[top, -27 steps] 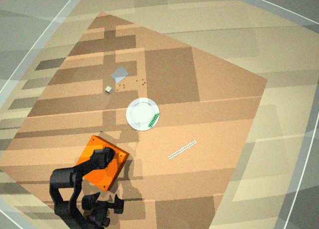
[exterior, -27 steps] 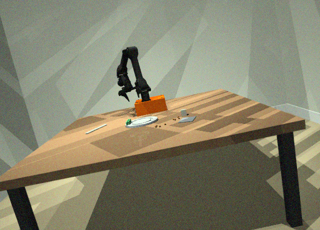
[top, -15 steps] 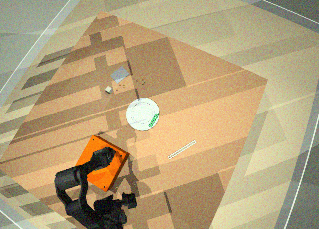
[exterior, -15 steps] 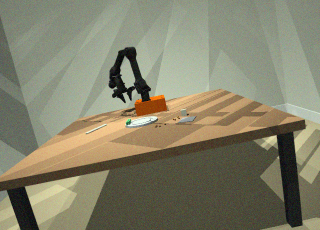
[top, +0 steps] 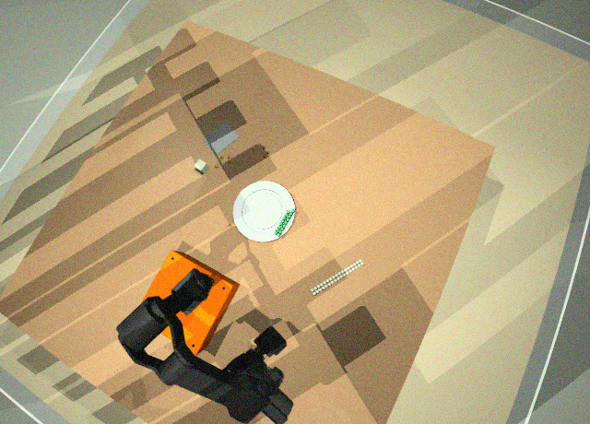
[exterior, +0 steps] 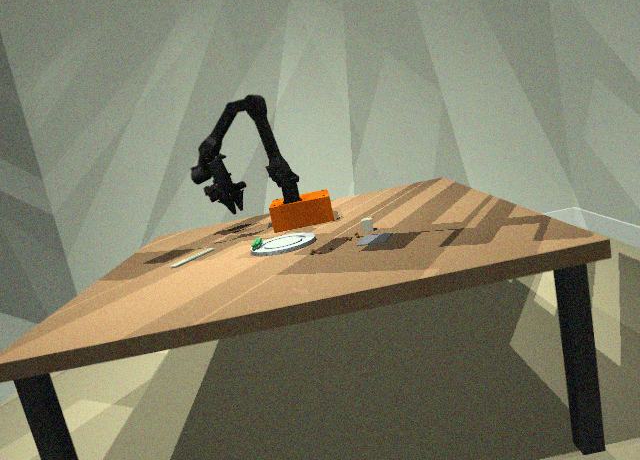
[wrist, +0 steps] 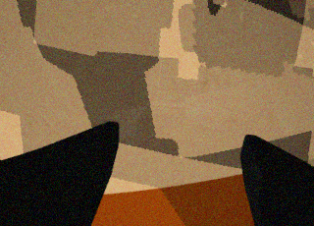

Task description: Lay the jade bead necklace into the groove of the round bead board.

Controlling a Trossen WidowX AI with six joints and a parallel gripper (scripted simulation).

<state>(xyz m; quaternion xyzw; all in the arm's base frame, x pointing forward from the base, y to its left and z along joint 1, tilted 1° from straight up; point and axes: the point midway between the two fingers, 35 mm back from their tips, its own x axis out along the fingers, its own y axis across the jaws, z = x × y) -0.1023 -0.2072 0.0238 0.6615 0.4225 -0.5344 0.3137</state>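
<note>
The round bead board is 38 cm ahead of my gripper tip, 13 cm to the left of it and 7 cm below it. From my gripper tip the other things lie so: grey flat plate 57 cm ahead, 37 cm to the left, 8 cm below; then small white cube 44 cm ahead, 38 cm to the left, 6 cm below.
</note>
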